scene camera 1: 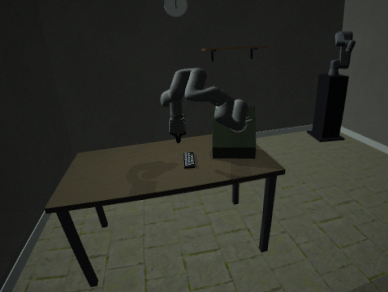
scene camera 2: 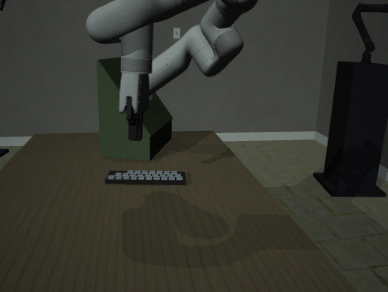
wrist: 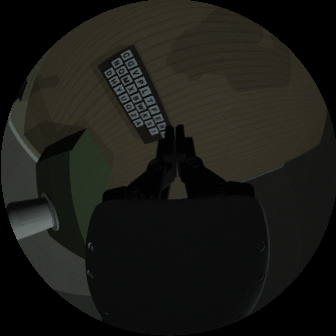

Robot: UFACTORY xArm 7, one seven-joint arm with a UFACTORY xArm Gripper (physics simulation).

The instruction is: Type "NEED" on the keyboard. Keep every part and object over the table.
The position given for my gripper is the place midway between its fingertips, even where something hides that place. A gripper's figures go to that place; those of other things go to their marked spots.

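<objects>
My gripper (wrist: 175, 136) is 120 mm from the lens. A dark keyboard (wrist: 124, 71) is 220 mm from the lens.
</objects>
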